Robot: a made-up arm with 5 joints. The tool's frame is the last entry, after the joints. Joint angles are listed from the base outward.
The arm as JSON. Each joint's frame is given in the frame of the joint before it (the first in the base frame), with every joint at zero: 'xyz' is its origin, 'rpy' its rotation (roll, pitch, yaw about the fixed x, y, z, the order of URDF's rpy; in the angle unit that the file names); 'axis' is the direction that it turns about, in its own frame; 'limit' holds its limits. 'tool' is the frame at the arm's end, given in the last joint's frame.
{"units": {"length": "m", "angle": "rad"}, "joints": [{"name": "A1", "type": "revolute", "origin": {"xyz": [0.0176, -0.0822, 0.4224], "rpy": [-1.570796, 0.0, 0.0]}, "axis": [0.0, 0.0, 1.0], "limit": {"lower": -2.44, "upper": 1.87}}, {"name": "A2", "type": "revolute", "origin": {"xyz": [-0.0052, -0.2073, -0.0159], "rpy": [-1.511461, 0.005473, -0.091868]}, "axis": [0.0, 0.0, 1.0], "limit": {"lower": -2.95, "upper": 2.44}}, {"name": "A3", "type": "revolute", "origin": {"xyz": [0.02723, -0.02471, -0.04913], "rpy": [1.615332, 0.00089, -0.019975]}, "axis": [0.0, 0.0, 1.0], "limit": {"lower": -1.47, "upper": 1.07}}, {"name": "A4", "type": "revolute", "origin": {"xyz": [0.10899, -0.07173, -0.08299], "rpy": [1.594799, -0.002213, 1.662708]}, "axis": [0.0, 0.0, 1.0], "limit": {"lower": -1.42, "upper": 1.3}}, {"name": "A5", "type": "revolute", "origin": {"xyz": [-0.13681, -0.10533, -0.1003], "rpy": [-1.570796, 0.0, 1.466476]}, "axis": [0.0, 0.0, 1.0], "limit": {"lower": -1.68, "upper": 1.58}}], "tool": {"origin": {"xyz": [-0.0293, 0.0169, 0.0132], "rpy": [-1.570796, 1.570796, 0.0]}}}
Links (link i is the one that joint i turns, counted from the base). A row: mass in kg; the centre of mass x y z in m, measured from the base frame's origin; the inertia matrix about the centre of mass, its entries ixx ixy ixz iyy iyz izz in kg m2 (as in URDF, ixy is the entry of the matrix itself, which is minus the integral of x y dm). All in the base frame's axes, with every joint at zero. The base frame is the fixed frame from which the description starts. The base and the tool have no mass.
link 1: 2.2; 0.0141 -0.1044 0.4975; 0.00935 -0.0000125 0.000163 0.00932 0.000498 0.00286
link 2: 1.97; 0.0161 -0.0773 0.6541; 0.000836 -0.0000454 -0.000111 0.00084 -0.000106 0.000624
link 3: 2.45; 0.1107 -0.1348 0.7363; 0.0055 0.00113 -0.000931 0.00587 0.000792 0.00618
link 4: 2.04; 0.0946 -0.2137 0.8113; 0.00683 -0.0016 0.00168 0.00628 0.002 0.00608
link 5: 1.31; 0.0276 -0.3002 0.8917; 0.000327 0 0 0.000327 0 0.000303
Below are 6 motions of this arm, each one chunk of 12 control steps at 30 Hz.
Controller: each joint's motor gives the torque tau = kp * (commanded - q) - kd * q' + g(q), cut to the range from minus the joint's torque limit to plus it. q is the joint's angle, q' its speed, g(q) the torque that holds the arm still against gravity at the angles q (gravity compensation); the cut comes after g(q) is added. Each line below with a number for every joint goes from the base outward.
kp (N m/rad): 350 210 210 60 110
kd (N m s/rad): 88 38 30 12 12
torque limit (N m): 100 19 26 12 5.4
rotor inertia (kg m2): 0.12 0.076 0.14 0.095 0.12
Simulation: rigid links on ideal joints. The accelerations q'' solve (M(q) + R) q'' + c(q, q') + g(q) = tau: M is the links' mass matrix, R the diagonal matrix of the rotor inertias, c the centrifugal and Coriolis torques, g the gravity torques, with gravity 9.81 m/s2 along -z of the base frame. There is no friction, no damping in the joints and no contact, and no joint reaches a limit. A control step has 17 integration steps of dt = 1/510 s. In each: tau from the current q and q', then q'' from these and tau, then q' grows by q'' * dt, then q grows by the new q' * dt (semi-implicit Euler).
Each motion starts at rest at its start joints. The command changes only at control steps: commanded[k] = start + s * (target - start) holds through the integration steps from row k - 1 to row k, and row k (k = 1, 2, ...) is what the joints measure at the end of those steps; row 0 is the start. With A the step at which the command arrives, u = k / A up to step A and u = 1 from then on. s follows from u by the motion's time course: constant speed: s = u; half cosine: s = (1 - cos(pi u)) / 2; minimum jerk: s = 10 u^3 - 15 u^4 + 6 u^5; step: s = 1 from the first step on.
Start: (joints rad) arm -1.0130 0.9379 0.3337 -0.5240 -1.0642
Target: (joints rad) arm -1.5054 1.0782 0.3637 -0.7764 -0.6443
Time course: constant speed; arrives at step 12
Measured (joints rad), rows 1 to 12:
1: -1.0169 0.9390 0.3350 -0.5280 -1.0567
2: -1.0254 0.9418 0.3365 -0.5349 -1.0414
3: -1.0381 0.9462 0.3382 -0.5439 -1.0205
4: -1.0545 0.9520 0.3399 -0.5547 -0.9955
5: -1.0741 0.9589 0.3417 -0.5669 -0.9677
6: -1.0965 0.9667 0.3435 -0.5805 -0.9378
7: -1.1213 0.9752 0.3454 -0.5951 -0.9065
8: -1.1482 0.9843 0.3473 -0.6106 -0.8741
9: -1.1769 0.9939 0.3492 -0.6269 -0.8409
10: -1.2073 1.0039 0.3512 -0.6439 -0.8072
11: -1.2390 1.0143 0.3533 -0.6615 -0.7732
12: -1.2720 1.0249 0.3554 -0.6795 -0.7389

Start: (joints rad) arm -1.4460 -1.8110 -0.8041 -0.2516 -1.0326
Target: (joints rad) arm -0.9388 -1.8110 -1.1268 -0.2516 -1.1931
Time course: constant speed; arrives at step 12
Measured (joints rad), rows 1 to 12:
1: -1.4424 -1.8112 -0.8081 -0.2531 -1.0356
2: -1.4340 -1.8113 -0.8170 -0.2546 -1.0415
3: -1.4211 -1.8114 -0.8299 -0.2557 -1.0496
4: -1.4044 -1.8114 -0.8461 -0.2564 -1.0591
5: -1.3843 -1.8114 -0.8646 -0.2567 -1.0698
6: -1.3612 -1.8113 -0.8850 -0.2568 -1.0812
7: -1.3356 -1.8113 -0.9069 -0.2568 -1.0931
8: -1.3078 -1.8113 -0.9300 -0.2565 -1.1055
9: -1.2781 -1.8112 -0.9539 -0.2562 -1.1181
10: -1.2468 -1.8112 -0.9785 -0.2558 -1.1309
11: -1.2139 -1.8112 -1.0036 -0.2554 -1.1439
12: -1.1799 -1.8112 -1.0291 -0.2550 -1.1570

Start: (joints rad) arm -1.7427 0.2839 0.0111 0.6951 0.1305
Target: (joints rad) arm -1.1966 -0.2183 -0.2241 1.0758 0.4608
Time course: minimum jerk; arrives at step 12
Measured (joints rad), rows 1 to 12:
1: -1.7424 0.2836 0.0108 0.6953 0.1309
2: -1.7406 0.2812 0.0088 0.6970 0.1334
3: -1.7350 0.2741 0.0035 0.7020 0.1406
4: -1.7234 0.2597 -0.0063 0.7120 0.1549
5: -1.7043 0.2366 -0.0211 0.7282 0.1772
6: -1.6773 0.2045 -0.0404 0.7505 0.2072
7: -1.6429 0.1644 -0.0631 0.7781 0.2431
8: -1.6029 0.1187 -0.0875 0.8096 0.2821
9: -1.5598 0.0708 -0.1115 0.8429 0.3208
10: -1.5167 0.0244 -0.1334 0.8758 0.3559
11: -1.4761 -0.0174 -0.1518 0.9064 0.3847
12: -1.4399 -0.0529 -0.1663 0.9333 0.4065

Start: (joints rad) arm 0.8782 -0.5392 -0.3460 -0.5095 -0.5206
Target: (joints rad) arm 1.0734 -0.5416 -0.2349 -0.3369 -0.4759
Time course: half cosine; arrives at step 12
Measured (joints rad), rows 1 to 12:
1: 0.8784 -0.5392 -0.3458 -0.5092 -0.5204
2: 0.8795 -0.5391 -0.3448 -0.5081 -0.5198
3: 0.8822 -0.5390 -0.3425 -0.5053 -0.5185
4: 0.8868 -0.5389 -0.3384 -0.5005 -0.5163
5: 0.8937 -0.5389 -0.3325 -0.4933 -0.5132
6: 0.9029 -0.5389 -0.3247 -0.4837 -0.5094
7: 0.9143 -0.5390 -0.3154 -0.4720 -0.5051
8: 0.9273 -0.5392 -0.3050 -0.4587 -0.5004
9: 0.9416 -0.5395 -0.2940 -0.4443 -0.4956
10: 0.9564 -0.5398 -0.2831 -0.4296 -0.4911
11: 0.9709 -0.5402 -0.2730 -0.4154 -0.4871
12: 0.9843 -0.5406 -0.2642 -0.4025 -0.4839

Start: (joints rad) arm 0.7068 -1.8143 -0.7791 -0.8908 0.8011
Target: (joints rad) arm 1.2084 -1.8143 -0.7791 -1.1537 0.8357
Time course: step
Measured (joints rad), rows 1 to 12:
1: 0.7516 -1.8140 -0.7742 -0.9391 0.8090
2: 0.8086 -1.8137 -0.7747 -0.9758 0.8167
3: 0.8602 -1.8138 -0.7760 -1.0024 0.8221
4: 0.9054 -1.8140 -0.7771 -1.0242 0.8259
5: 0.9448 -1.8141 -0.7779 -1.0427 0.8287
6: 0.9791 -1.8142 -0.7785 -1.0585 0.8307
7: 1.0089 -1.8143 -0.7790 -1.0721 0.8321
8: 1.0348 -1.8144 -0.7793 -1.0837 0.8331
9: 1.0574 -1.8144 -0.7795 -1.0937 0.8338
10: 1.0770 -1.8144 -0.7796 -1.1023 0.8343
11: 1.0941 -1.8144 -0.7797 -1.1096 0.8347
12: 1.1089 -1.8145 -0.7797 -1.1159 0.8350

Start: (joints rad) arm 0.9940 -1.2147 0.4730 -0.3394 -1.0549
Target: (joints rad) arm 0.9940 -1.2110 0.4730 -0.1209 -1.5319
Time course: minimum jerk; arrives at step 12
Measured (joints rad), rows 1 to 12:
1: 0.9940 -1.2147 0.4730 -0.3393 -1.0554
2: 0.9940 -1.2147 0.4730 -0.3383 -1.0591
3: 0.9939 -1.2147 0.4730 -0.3356 -1.0698
4: 0.9938 -1.2147 0.4730 -0.3299 -1.0906
5: 0.9936 -1.2146 0.4730 -0.3206 -1.1228
6: 0.9935 -1.2145 0.4730 -0.3077 -1.1661
7: 0.9934 -1.2142 0.4730 -0.2914 -1.2179
8: 0.9934 -1.2139 0.4730 -0.2727 -1.2743
9: 0.9934 -1.2135 0.4729 -0.2530 -1.3301
10: 0.9935 -1.2131 0.4729 -0.2337 -1.3806
11: 0.9936 -1.2127 0.4730 -0.2159 -1.4220
12: 0.9938 -1.2123 0.4730 -0.2006 -1.4532

